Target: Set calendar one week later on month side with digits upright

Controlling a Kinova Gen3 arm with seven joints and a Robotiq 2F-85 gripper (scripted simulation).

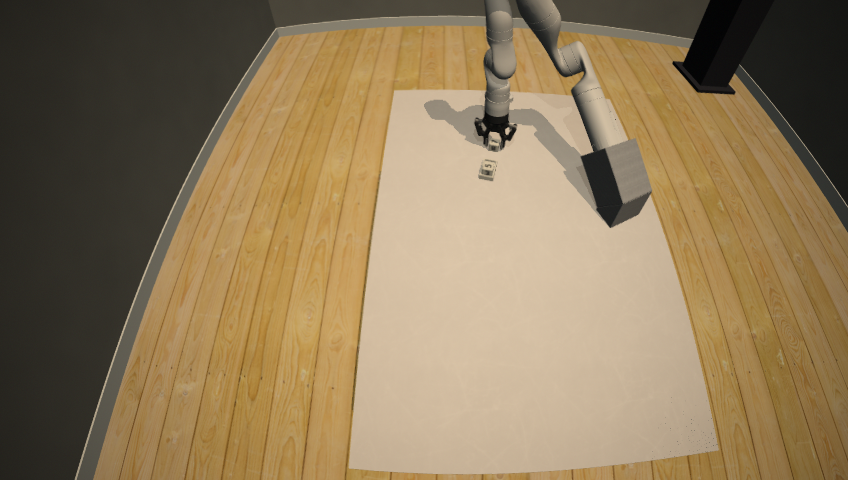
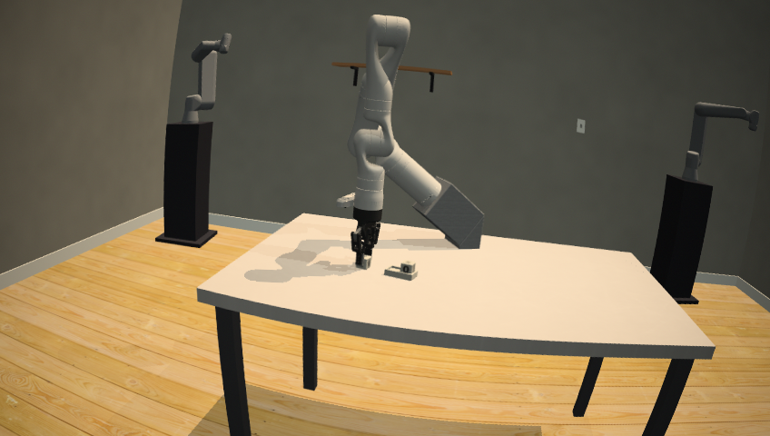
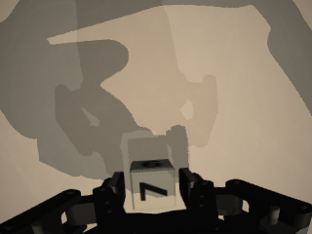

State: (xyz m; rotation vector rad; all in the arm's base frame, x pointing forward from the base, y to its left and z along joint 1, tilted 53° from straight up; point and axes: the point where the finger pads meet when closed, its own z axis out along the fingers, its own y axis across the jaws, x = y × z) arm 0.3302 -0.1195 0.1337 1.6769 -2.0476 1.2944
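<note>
My hand is 10 mm above the white digit cube. Round my hand: white calendar tray 100 mm to the left, 40 mm ahead, 20 mm below.
</note>
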